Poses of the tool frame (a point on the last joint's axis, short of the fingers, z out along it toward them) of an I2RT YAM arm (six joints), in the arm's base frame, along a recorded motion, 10 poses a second.
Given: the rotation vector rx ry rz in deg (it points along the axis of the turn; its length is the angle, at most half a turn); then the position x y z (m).
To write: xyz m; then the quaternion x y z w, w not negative. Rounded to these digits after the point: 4 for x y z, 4 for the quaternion.
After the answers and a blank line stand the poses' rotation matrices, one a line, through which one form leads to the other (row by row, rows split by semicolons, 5 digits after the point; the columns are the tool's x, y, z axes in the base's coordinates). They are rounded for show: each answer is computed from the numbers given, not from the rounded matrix.
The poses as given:
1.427 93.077 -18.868 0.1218 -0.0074 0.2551
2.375 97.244 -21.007 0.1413 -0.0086 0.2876
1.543 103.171 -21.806 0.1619 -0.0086 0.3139
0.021 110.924 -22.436 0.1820 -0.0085 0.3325
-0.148 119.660 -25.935 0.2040 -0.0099 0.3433
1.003 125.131 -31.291 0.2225 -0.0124 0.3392
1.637 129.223 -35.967 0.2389 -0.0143 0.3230
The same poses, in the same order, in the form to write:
0.1218 -0.0074 0.2551 0.0111 0.7224 -0.1464 0.6757
0.1413 -0.0086 0.2876 0.0182 0.7459 -0.1611 0.6460
0.1619 -0.0086 0.3139 0.0116 0.7785 -0.1645 0.6056
0.1820 -0.0085 0.3325 0.0002 0.8181 -0.1655 0.5507
0.2040 -0.0099 0.3433 -0.0011 0.8566 -0.1857 0.4815
0.2225 -0.0124 0.3392 0.0070 0.8756 -0.2189 0.4306
0.2389 -0.0143 0.3230 0.0112 0.8872 -0.2469 0.3896

-0.08658 0.21390 0.97301; -0.18190 0.95687 -0.22654; -0.97950 -0.19660 -0.04393
-0.16465 0.23536 0.95786; -0.18101 0.94741 -0.26391; -0.96960 -0.21684 -0.11339
-0.26632 0.21741 0.93904; -0.18116 0.94558 -0.27030; -0.94671 -0.24210 -0.21244
-0.39346 0.18251 0.90104; -0.18201 0.94523 -0.27094; -0.90114 -0.27060 -0.33870
-0.53639 0.17696 0.82521; -0.18059 0.93106 -0.31703; -0.82442 -0.31908 -0.46746
-0.62906 0.20085 0.75096; -0.17627 0.90403 -0.38944; -0.75711 -0.37735 -0.53328
-0.69622 0.21234 0.68570; -0.17245 0.87779 -0.44693; -0.69680 -0.42941 -0.57452

